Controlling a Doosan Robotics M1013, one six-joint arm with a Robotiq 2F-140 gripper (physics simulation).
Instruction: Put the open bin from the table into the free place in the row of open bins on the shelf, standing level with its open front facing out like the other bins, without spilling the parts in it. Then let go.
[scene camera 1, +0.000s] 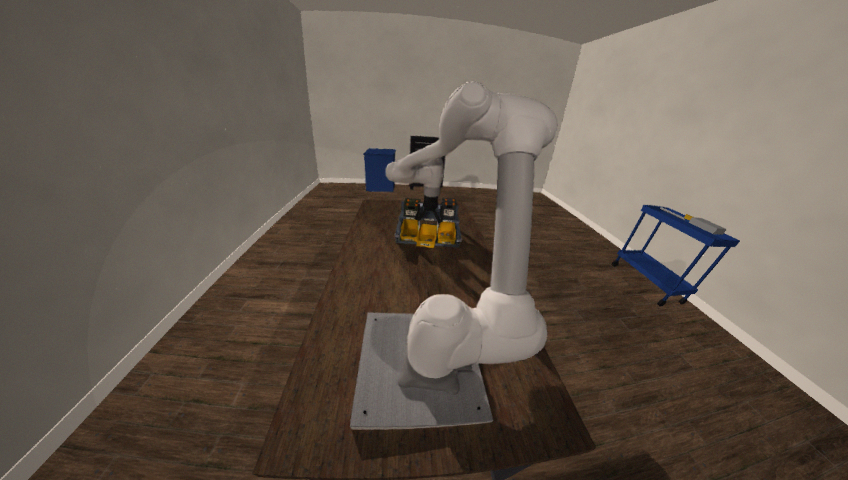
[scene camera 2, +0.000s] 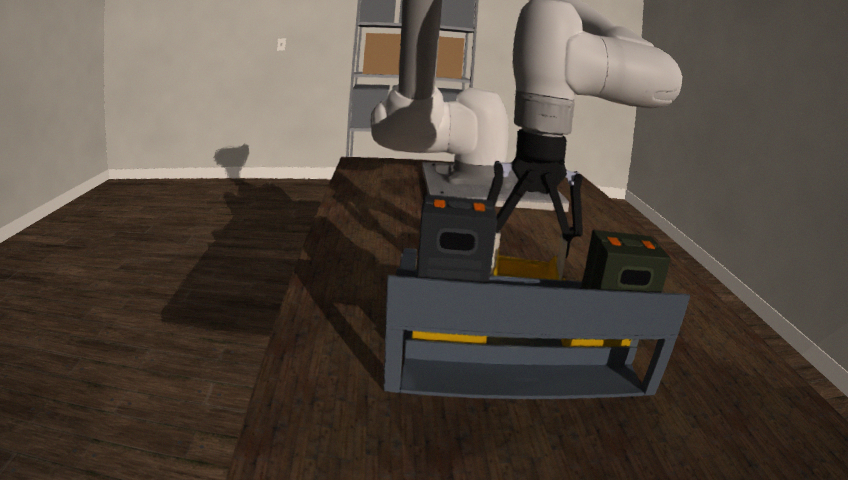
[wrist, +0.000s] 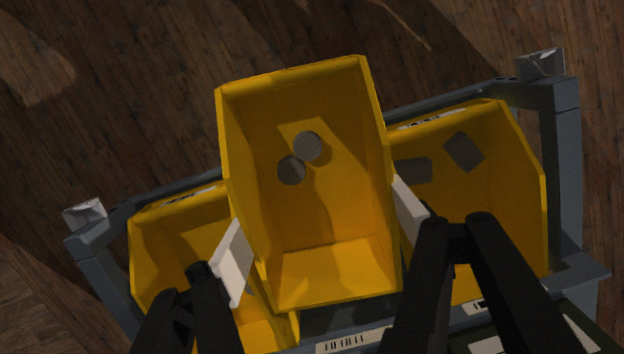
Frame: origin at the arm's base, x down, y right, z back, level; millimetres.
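Seen in the pictures: gripper, fingertip midpoint: (scene camera 1: 428, 231) (scene camera 2: 525, 273) (wrist: 318, 212); arm's base, link origin: (scene camera 1: 430, 363) (scene camera 2: 479, 177).
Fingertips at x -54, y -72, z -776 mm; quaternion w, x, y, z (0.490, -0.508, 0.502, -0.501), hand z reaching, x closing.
Pixels of each thing's top centre, then the offset from my fingertips to it.
- yellow open bin, top centre: (wrist: 314, 210) (scene camera 2: 527, 258) (scene camera 1: 428, 228) dz +12, dx -21, dy +0 mm
- dark grey case, top centre: (scene camera 2: 459, 204) (scene camera 1: 449, 199) dz -156, dx -149, dy +113 mm
- green case, top centre: (scene camera 2: 631, 242) (scene camera 1: 412, 200) dz -148, dx -124, dy -118 mm
My gripper (scene camera 1: 429, 218) (scene camera 2: 531, 252) (wrist: 318, 212) is shut on the yellow open bin (scene camera 1: 426, 233) (scene camera 2: 527, 267) (wrist: 325, 210), one pale pad at each side wall. Two round grey parts (wrist: 307, 145) (wrist: 291, 170) lie in it. The held bin is between two yellow bins (wrist: 510, 195) (wrist: 175, 245) of the row on the grey shelf (scene camera 2: 535, 309) (wrist: 568, 140). Its front sticks out past theirs and past the shelf's front rail, open front facing out. In the wrist view it overlaps the left bin's inner wall; whether they touch is unclear. Its underside is hidden.
A dark grey case (scene camera 2: 457, 261) and a green case (scene camera 2: 633, 261) stand on the shelf top, behind the bins and either side of my gripper. Pale clips (wrist: 86, 214) (wrist: 540, 65) sit at the shelf's front corners. A blue cart (scene camera 1: 657, 276) stands off to the right.
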